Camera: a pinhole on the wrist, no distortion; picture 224 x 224 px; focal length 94.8 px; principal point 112.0 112.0 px. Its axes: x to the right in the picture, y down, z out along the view. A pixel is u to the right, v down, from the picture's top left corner.
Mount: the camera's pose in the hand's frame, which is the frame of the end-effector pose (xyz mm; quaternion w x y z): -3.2 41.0 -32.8 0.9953 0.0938 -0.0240 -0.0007
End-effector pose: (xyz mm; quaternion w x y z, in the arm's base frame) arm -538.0 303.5 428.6 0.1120 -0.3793 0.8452 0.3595
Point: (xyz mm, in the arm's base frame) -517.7 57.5 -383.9
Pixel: 208 21
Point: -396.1 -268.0 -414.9
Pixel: outside the picture
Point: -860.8 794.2 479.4
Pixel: outside the picture
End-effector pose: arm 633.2 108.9 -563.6 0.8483 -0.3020 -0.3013 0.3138
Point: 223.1 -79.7 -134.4
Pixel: 77 78
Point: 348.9 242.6 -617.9
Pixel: 73 213
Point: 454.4 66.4 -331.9
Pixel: 98 80
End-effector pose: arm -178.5 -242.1 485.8 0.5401 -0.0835 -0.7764 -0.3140
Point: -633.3 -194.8 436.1
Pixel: 144 80
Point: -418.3 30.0 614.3
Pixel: 164 165
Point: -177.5 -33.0 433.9
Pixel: 60 198
